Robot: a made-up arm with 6 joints.
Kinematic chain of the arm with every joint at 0, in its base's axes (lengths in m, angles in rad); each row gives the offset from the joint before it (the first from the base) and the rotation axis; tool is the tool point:
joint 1: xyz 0 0 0.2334 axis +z
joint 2: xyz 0 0 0 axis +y
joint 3: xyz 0 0 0.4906 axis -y
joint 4: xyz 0 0 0 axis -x
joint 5: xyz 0.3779 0 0 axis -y
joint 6: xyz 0 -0.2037 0 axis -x
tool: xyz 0 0 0
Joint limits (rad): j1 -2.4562..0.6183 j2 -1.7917..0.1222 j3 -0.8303..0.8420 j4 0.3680..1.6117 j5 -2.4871..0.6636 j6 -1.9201..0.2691
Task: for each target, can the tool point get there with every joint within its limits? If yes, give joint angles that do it. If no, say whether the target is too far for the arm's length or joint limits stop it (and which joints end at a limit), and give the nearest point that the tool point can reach.
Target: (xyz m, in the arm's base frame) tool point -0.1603 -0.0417 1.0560
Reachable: yes | joints -1.5404 -0.2997 0.4794 0.6554 -0.4379 -0.4203
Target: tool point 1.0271 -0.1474 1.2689
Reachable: no: too far | nearest point 0.4298 -0.0617 0.9304 | short by 0.692 m
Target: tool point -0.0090 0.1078 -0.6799
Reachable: no: joint limits stop it (at a limit: joint 2, joint 3) | nearest point -0.0755 0.9048 0.1317 | short by 1.139 m
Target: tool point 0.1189 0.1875 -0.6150
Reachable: no: joint limits stop it (at a limit: joint 2, joint 3) | nearest point 0.4862 0.7668 0.1317 | short by 1.014 m
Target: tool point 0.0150 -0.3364 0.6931
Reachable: yes | joints -1.0226 -0.2092 -0.5743 0.6469 0.1411 -1.5828
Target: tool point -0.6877 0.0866 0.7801
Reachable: yes | joints -0.2830 -1.1332 0.6269 1.0067 -0.0935 -1.7145
